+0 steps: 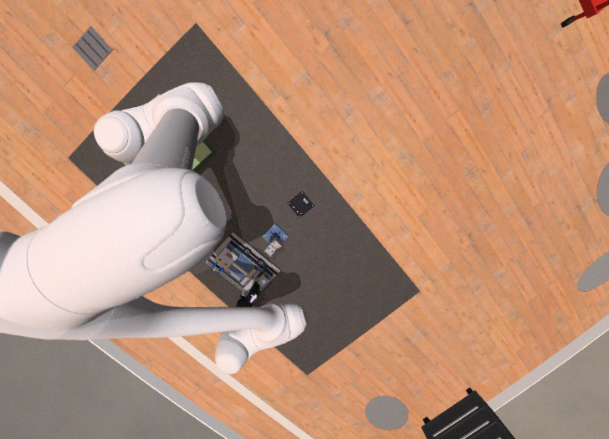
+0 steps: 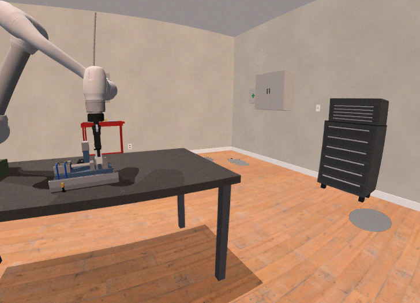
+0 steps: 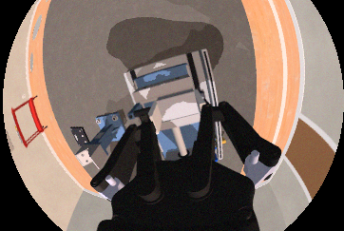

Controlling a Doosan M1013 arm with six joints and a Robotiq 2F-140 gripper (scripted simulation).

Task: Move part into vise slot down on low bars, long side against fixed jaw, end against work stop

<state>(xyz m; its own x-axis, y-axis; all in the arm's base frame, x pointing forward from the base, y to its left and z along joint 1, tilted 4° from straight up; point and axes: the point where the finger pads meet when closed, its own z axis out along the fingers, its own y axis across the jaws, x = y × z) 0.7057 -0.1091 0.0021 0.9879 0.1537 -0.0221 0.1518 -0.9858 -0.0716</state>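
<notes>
Right now my hand is 30 mm above the part. The rest, counted from my hand: black infeed plate (140 mm behind, 400 mm to the left, 110 mm below).
</notes>
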